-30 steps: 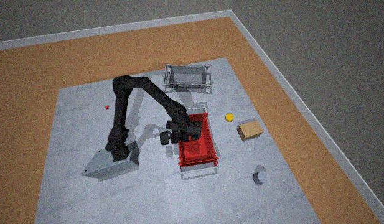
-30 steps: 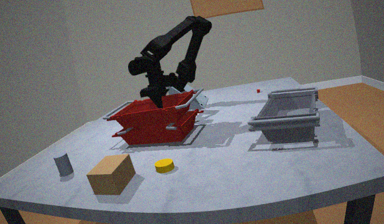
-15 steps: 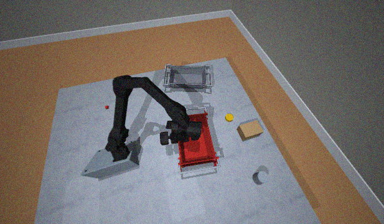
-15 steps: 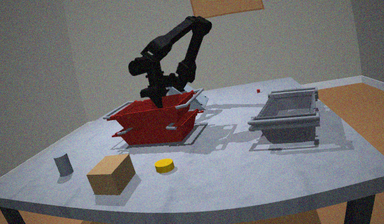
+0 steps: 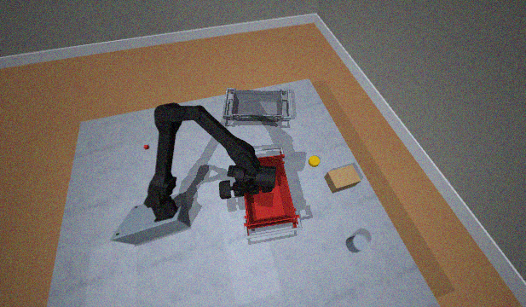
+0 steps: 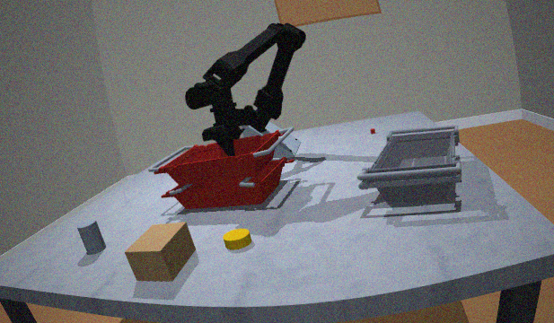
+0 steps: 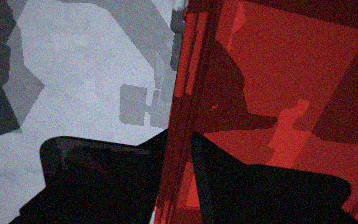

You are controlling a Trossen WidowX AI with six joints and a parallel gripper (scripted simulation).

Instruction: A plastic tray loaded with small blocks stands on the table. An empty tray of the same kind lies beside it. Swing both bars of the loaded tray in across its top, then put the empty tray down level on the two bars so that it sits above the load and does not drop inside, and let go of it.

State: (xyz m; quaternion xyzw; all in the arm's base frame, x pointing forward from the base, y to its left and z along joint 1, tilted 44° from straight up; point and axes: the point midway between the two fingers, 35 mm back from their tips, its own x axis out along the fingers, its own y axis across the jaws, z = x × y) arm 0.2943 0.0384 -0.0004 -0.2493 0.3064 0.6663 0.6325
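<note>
Now: gripper tip 70 mm short of the red tray and 30 mm below it. From my gripper tip the other things lie so: tan box: 420 mm ahead, 50 mm below; then grey cylinder: 370 mm ahead, 260 mm to the right, 50 mm below; then yellow disc: 340 mm ahead, 110 mm to the left, 70 mm below.
</note>
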